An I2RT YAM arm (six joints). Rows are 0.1 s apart.
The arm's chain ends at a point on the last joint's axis. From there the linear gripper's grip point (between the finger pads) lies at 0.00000 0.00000 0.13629 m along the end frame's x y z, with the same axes.
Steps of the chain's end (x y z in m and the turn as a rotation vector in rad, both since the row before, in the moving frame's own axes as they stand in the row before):
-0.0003 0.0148 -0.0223 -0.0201 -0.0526 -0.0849
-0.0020 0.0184 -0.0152 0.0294 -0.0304 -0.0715
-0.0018 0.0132 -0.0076 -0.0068 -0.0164 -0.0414
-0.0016 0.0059 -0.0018 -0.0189 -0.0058 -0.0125
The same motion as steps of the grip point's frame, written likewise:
-0.0073 0.0178 -0.0225 -0.0201 -0.0526 -0.0849
-0.0063 0.0145 -0.0153 0.0294 -0.0304 -0.0715
-0.0040 0.0142 -0.0076 -0.0068 -0.0164 -0.0414
-0.0024 0.0085 -0.0018 -0.0189 -0.0058 -0.0125

